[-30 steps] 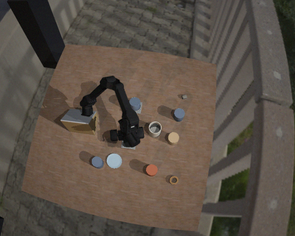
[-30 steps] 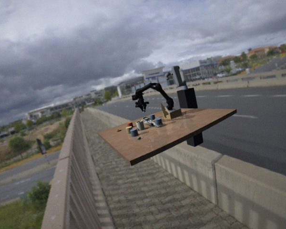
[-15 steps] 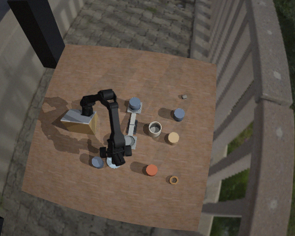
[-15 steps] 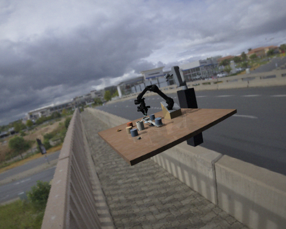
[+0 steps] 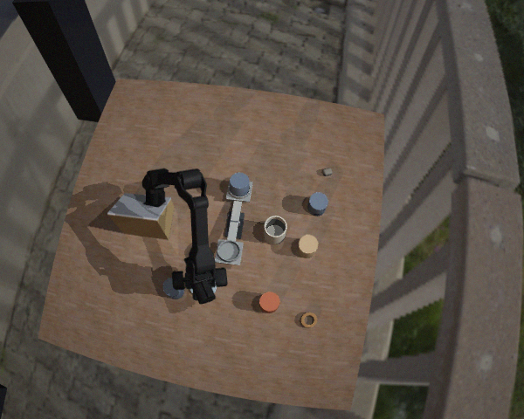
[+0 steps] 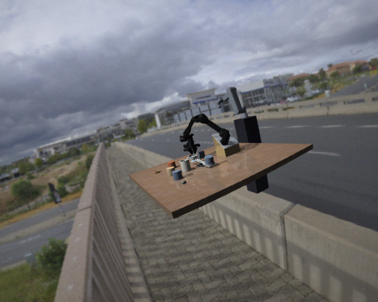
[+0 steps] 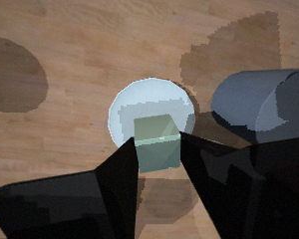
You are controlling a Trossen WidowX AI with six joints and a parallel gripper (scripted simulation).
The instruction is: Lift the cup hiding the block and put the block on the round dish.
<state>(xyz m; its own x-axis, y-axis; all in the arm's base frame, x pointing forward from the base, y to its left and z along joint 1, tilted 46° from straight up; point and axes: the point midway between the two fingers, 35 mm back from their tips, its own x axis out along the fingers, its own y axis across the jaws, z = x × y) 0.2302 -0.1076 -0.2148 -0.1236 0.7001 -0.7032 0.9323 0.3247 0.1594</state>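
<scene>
Now: gripper tip 50 mm above the round pale-blue dish. Round my gripper tip: cream cup 260 mm to the left, 200 mm ahead, 10 mm below; orange cylinder 260 mm ahead, 20 mm below; pale green block 10 mm above.
</scene>
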